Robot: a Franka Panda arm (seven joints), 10 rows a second.
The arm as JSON. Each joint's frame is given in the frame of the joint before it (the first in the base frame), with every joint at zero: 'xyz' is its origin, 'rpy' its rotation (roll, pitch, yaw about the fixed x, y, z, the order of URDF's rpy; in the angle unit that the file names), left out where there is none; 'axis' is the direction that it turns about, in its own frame. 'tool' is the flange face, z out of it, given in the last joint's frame.
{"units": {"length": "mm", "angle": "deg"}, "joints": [
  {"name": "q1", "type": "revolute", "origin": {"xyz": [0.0, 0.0, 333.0]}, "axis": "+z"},
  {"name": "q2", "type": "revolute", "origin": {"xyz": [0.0, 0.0, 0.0]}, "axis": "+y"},
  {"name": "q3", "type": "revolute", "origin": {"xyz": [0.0, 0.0, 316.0]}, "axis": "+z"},
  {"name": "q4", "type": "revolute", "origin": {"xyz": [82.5, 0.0, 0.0]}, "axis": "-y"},
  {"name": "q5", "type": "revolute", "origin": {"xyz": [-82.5, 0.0, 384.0]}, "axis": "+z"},
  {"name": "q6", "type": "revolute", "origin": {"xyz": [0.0, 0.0, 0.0]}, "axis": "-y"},
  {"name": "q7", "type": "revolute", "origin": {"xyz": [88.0, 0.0, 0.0]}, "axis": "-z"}
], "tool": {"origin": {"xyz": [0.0, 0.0, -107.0], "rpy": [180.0, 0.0, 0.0]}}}
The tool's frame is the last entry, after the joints.
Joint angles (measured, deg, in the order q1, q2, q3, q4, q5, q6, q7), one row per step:
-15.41, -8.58, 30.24, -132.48, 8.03, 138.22, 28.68
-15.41, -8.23, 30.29, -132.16, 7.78, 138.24, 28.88
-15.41, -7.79, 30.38, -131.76, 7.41, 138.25, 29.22
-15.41, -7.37, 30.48, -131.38, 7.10, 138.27, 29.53
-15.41, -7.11, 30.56, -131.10, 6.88, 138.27, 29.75
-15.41, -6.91, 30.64, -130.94, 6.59, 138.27, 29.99
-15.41, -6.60, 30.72, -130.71, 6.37, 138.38, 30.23
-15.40, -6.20, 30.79, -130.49, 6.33, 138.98, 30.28
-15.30, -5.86, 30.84, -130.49, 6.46, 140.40, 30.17
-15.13, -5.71, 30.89, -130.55, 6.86, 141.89, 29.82
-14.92, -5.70, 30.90, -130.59, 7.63, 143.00, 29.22
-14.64, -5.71, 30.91, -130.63, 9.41, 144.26, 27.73
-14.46, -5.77, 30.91, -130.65, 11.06, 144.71, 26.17
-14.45, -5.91, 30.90, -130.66, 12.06, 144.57, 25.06
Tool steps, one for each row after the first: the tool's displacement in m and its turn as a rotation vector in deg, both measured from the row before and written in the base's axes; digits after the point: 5 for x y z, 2 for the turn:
0.00166, 0.00080, -0.00006, 0.01, -0.01, 0.02
0.00199, 0.00122, -0.00015, -0.01, 0.00, 0.00
0.00188, 0.00129, -0.00016, 0.02, -0.01, 0.00
0.00127, 0.00102, 0.00023, 0.00, -0.04, 0.01
0.00072, 0.00085, -0.00029, -0.09, 0.01, 0.02
0.00131, 0.00095, -0.00036, 0.03, -0.05, -0.02
0.00209, 0.00102, -0.00020, 0.26, -0.42, 0.05
0.00212, 0.00151, 0.00007, 0.45, -1.05, 0.13
0.00148, 0.00209, 0.00125, 0.55, -1.21, 0.26
0.00079, 0.00202, 0.00181, 0.66, -0.95, 0.29
0.00077, 0.00244, 0.00228, 1.20, -1.04, 0.58
-0.00001, 0.00135, 0.00121, 0.89, -0.38, 0.65
-0.00041, -0.00013, 0.00073, 0.40, 0.04, 0.48

